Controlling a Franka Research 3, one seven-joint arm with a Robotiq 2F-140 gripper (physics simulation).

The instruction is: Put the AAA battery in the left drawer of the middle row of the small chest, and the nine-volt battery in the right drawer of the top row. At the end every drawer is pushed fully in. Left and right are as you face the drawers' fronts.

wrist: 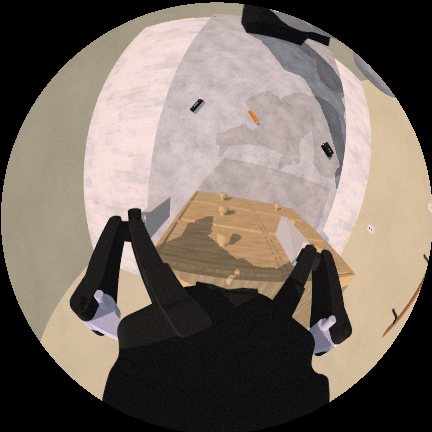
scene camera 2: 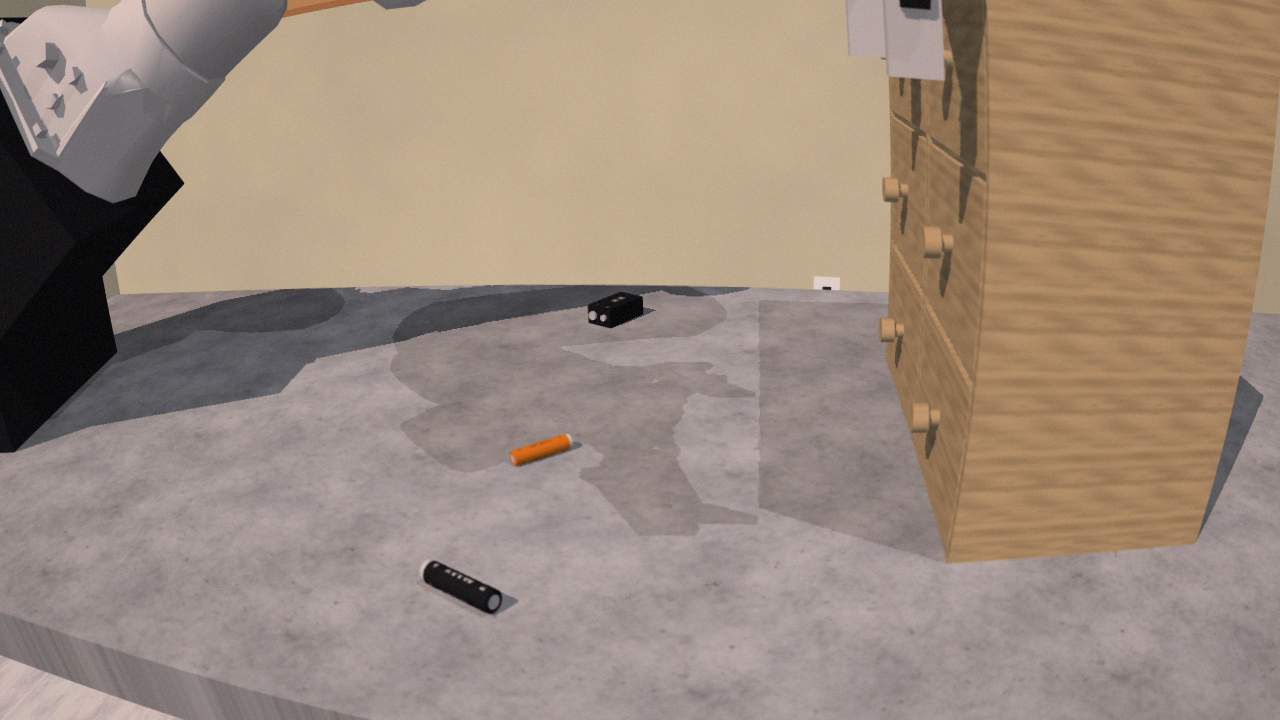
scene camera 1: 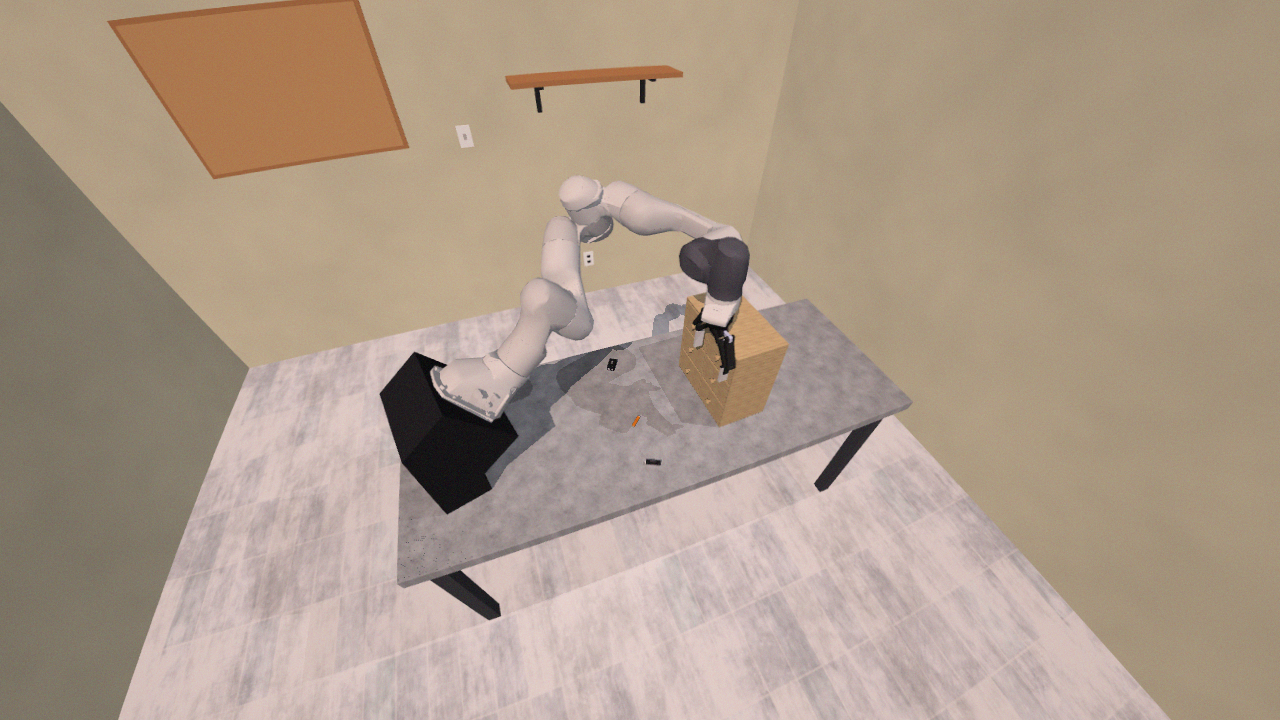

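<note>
The orange battery (scene camera 1: 636, 420) (scene camera 2: 540, 449) (wrist: 254, 117), the thinnest of the batteries and apparently the AAA, lies on the table. The black block-shaped nine-volt battery (scene camera 1: 612, 364) (scene camera 2: 614, 309) (wrist: 327, 149) lies farther back. The wooden chest (scene camera 1: 756, 385) (scene camera 2: 1109, 268) (wrist: 260, 210) has its visible drawers flush. My gripper (scene camera 1: 711, 356) (wrist: 225, 215) is open and empty, high at the chest's front. In the wrist view its fingers stand on either side of the top right drawer's knob (wrist: 223, 240), apart from it. The top left drawer's knob is hidden there by a finger.
A black cylindrical battery (scene camera 1: 653, 462) (scene camera 2: 460, 586) (wrist: 197, 105) lies near the front edge of the grey table (scene camera 1: 554, 501) (scene camera 2: 268, 537). The black robot base (scene camera 1: 447, 447) stands at the table's left end. A wall shelf (scene camera 1: 594, 77) is behind.
</note>
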